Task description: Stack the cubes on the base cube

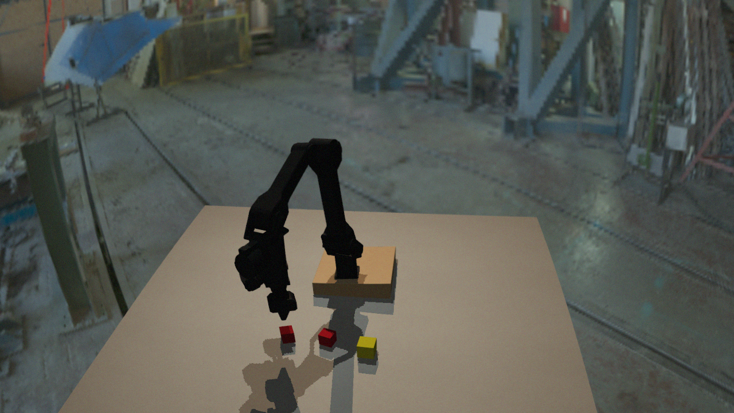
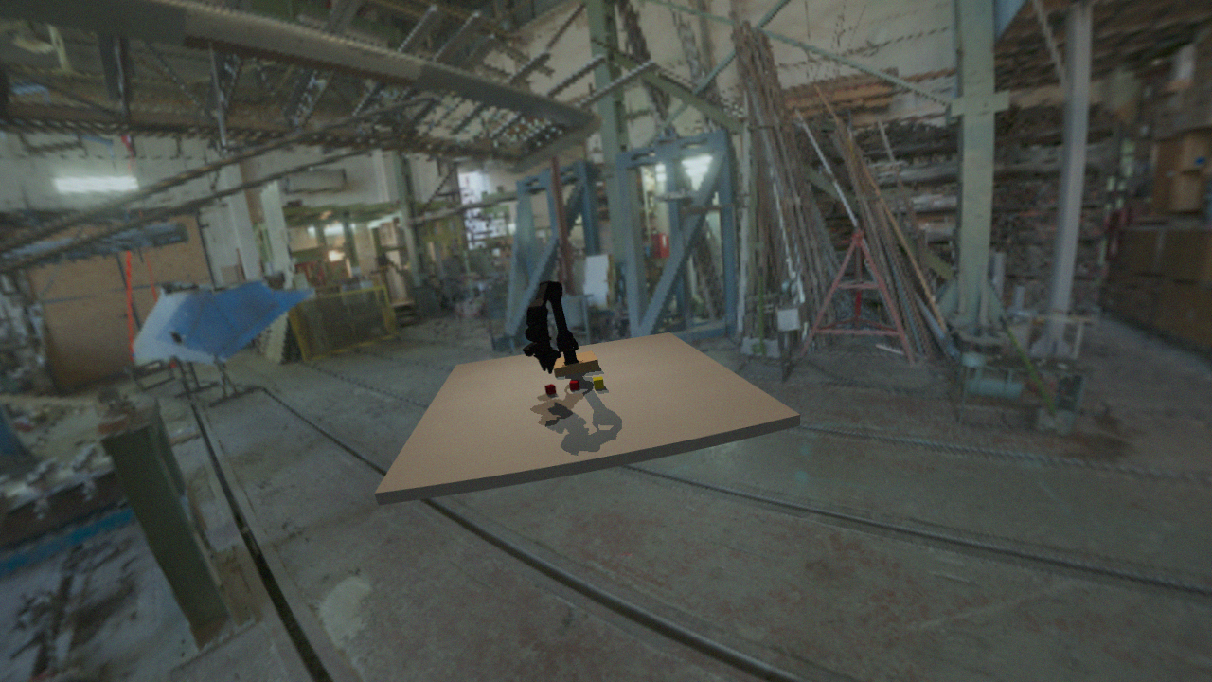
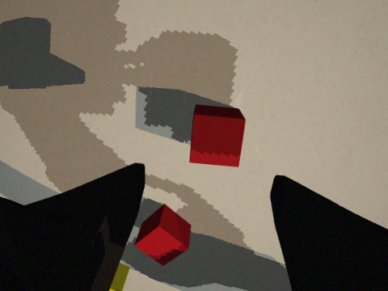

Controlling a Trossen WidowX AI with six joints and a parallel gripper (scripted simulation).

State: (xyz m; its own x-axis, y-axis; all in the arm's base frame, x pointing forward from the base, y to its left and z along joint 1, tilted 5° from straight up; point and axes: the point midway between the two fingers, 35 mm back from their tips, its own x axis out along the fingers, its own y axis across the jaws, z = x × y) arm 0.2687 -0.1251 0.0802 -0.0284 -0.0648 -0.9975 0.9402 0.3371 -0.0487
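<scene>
The yellow cube lies 200 mm to the left of my gripper tip, 70 mm below it and 30 mm ahead of it.
</scene>
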